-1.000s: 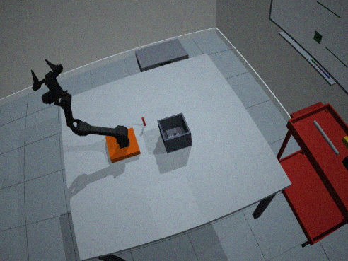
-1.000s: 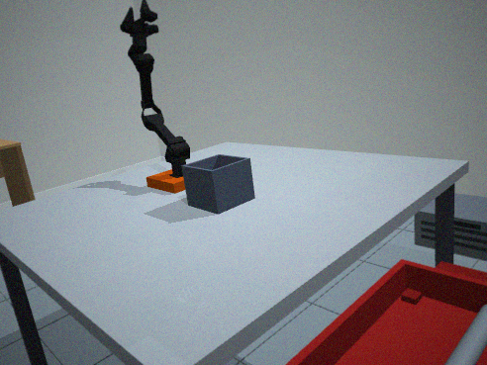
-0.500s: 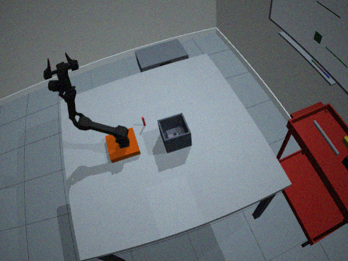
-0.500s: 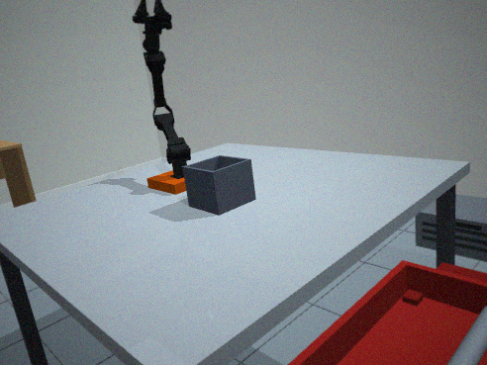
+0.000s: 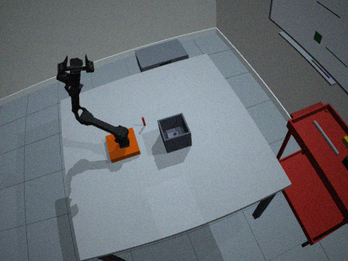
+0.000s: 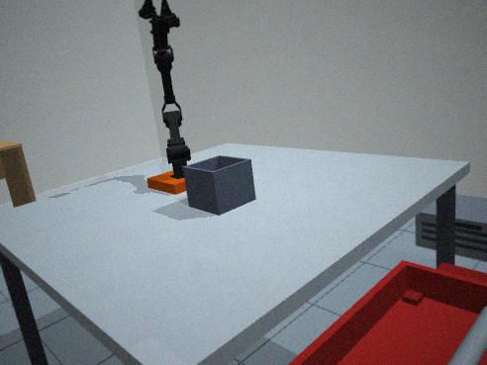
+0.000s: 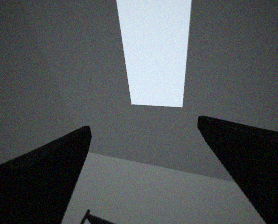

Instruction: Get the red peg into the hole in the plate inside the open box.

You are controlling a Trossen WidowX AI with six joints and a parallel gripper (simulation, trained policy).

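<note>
Now: gripper tip 690 mm above the red peg, 220 mm short of it and 70 mm to the right of it. Round my gripper tip: grey plate 680 mm below, 390 mm ahead, 100 mm to the right.
</note>
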